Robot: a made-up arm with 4 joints.
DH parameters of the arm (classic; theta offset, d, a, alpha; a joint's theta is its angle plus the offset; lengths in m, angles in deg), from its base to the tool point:
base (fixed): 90 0.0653 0 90
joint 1: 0 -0.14 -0.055 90
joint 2: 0 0.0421 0.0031 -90
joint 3: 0 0.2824 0.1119 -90
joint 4: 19.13 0 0.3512 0
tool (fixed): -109.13 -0.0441 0 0
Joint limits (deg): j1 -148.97..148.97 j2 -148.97..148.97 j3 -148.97..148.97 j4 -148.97..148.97
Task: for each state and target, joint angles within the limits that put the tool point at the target. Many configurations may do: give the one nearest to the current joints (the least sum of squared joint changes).
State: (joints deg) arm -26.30 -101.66 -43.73 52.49
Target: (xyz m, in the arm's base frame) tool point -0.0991 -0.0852 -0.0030
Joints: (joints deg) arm 18.19 -83.38 -67.83 93.30
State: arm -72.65 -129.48 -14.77 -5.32
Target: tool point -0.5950 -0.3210 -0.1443
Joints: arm -66.25 -123.31 -41.56 -29.91
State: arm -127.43 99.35 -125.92 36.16
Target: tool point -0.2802 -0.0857 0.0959
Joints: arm -126.24 95.72 -147.05 64.48
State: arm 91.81 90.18 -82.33 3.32
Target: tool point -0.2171 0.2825 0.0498
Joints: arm 89.90 89.45 -98.34 47.81
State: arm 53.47 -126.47 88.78 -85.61
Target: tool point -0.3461 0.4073 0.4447
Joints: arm 27.31 -105.65 92.45 -96.17
